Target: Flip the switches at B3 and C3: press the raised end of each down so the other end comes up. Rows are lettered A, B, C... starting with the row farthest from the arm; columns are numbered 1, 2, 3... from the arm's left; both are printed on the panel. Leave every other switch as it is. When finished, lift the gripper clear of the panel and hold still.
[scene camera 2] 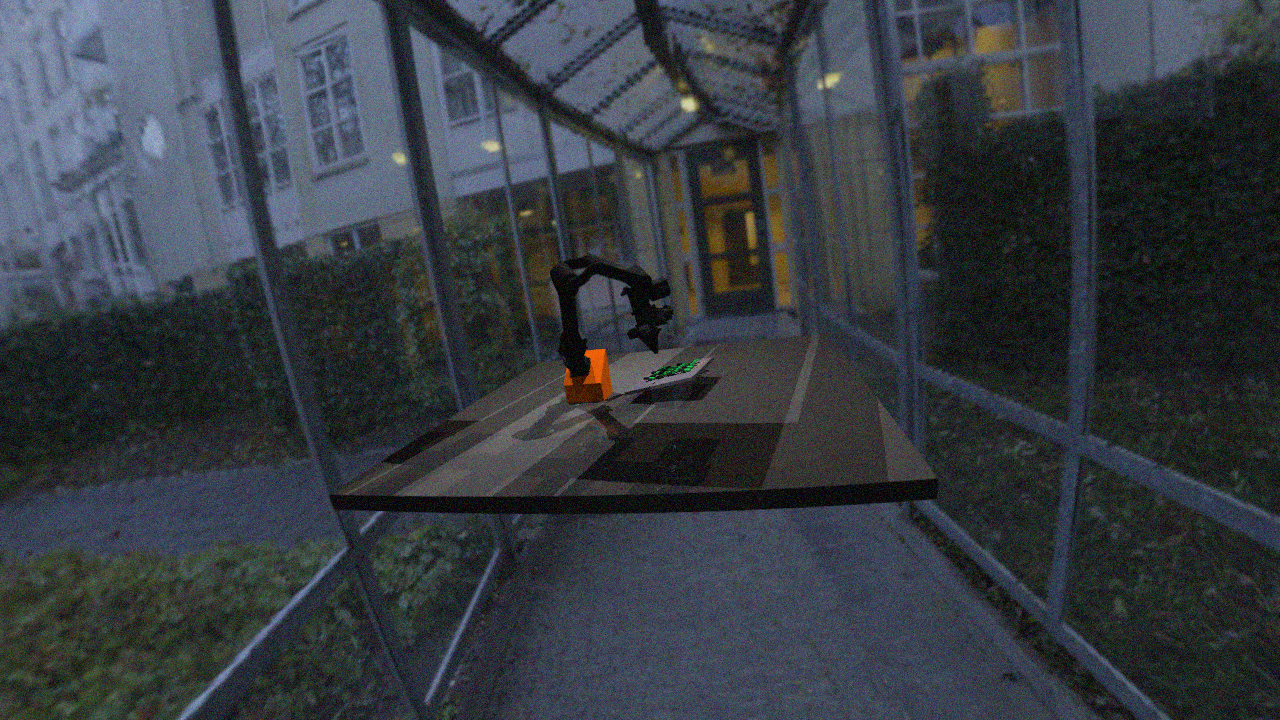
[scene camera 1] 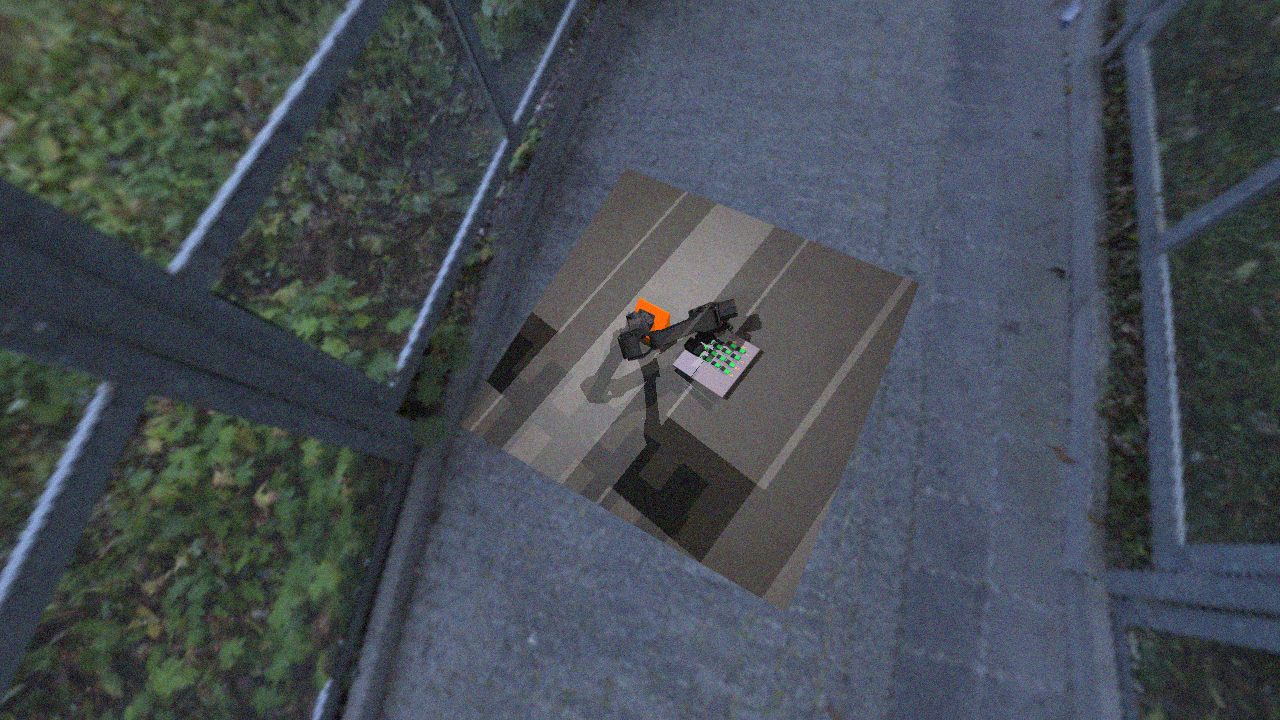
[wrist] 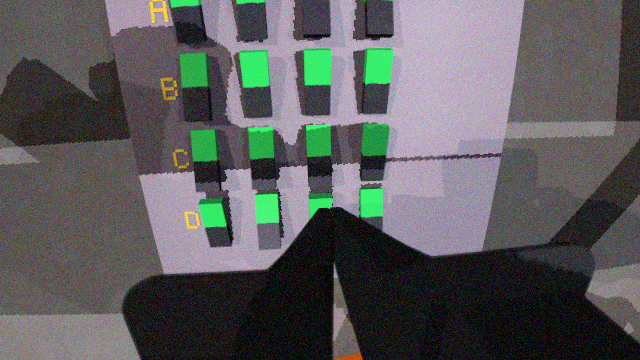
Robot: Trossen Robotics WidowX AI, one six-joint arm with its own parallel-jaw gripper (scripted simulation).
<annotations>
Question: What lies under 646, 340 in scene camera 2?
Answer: My gripper.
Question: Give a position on a switch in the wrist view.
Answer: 317, 61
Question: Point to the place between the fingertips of my gripper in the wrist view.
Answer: At 328, 219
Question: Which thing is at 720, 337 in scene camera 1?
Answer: My gripper.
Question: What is my gripper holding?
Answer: Nothing.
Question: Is my gripper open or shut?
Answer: Shut.
</annotations>
